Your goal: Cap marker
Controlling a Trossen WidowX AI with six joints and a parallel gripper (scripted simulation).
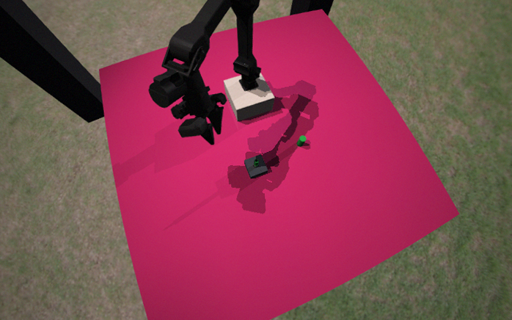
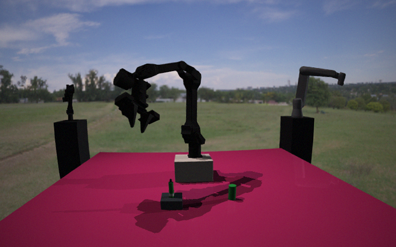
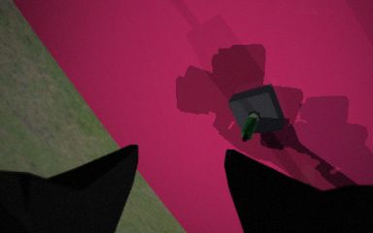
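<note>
Now: gripper tip 32 cm to the right of the green cap, 23 cm above it and 4 cm short of it.
</note>
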